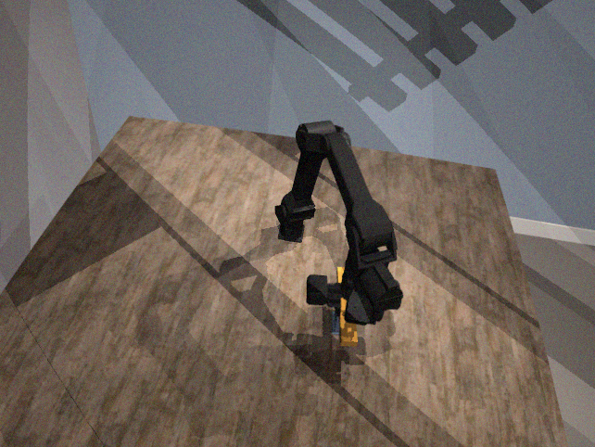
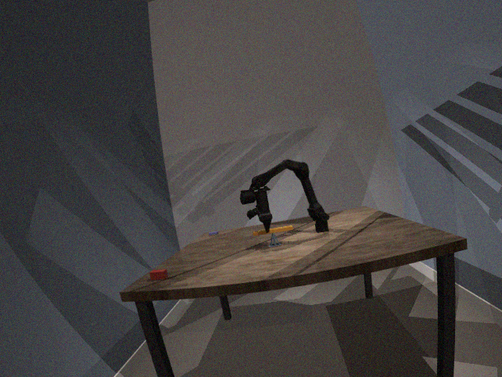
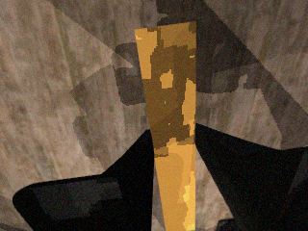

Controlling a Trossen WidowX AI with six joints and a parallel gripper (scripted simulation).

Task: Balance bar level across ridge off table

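My gripper tip is 30 mm past the yellow bar. Round my gripper tip: red block 450 mm ahead, 340 mm to the left, 60 mm below; then blue-violet piece 450 mm ahead, 660 mm to the right, 70 mm below.
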